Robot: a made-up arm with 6 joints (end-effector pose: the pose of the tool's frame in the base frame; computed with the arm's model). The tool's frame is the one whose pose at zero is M. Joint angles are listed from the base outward.
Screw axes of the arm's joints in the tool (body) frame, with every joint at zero. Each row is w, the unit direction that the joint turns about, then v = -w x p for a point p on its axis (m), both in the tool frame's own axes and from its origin. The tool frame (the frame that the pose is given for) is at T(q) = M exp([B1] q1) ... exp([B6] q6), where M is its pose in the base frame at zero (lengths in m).
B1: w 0 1 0 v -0.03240 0.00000 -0.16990
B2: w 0 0 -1 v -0.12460 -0.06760 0.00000
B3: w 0 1 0 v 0.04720 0.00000 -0.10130
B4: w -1 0 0 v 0.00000 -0.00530 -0.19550
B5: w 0 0 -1 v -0.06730 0.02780 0.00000
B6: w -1 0 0 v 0.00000 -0.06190 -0.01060
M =
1 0 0 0.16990
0 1 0 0.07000
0 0 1 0.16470
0 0 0 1
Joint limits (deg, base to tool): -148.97..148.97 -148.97..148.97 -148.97..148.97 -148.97..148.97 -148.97..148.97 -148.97..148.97
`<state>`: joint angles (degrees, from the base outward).
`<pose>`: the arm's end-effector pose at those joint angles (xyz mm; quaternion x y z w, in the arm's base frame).
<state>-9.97 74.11 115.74 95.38 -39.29 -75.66</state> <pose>-224.1 356.4 51.1 0.5287 0.7822 0.0399 0.3272</pose>
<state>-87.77 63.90 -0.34 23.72 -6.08 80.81</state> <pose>41.5 36.1 160.9 -0.2953 -0.0910 -0.6806 0.6644</pose>
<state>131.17 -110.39 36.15 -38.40 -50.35 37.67</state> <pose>-180.1 463.3 88.7 0.8838 0.2972 0.3611 0.0164</pose>
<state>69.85 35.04 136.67 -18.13 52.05 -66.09</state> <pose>-233.6 126.2 32.6 0.4382 -0.5728 0.6687 0.1809</pose>
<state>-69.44 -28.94 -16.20 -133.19 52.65 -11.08</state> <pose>-47.7 -251.3 545.5 0.6297 0.2612 0.4270 0.5941</pose>
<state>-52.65 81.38 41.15 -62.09 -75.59 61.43</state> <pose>-6.6 -147.7 90.6 0.1171 -0.6074 -0.3899 0.6821</pose>
